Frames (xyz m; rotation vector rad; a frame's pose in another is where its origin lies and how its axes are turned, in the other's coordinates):
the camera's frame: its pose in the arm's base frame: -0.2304 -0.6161 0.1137 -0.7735 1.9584 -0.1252
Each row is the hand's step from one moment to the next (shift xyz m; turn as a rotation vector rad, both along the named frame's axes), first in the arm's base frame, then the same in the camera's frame.
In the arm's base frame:
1: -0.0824 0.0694 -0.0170 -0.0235 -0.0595 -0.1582
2: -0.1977 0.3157 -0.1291 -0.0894 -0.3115 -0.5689
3: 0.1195 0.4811 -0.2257 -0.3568 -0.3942 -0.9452
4: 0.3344 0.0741 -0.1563 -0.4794 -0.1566 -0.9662
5: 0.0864 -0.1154 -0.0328 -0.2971 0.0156 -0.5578
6: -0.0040 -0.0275 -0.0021 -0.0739 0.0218 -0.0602
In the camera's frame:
1: -0.0008 0.0999 -0.0437 0.1618 0.0268 0.0470
2: -0.0189 0.3930 -0.0255 0.6387 0.0215 0.1425
3: -0.1368 0.4151 0.3251 1.0558 0.2300 0.0924
4: -0.0260 -0.0343 0.3740 0.9753 0.4833 0.0563
5: 0.0636 -0.1183 0.0616 0.5093 0.3723 0.0401
6: 0.0184 -0.0191 -0.0086 0.0565 0.0755 -0.0257

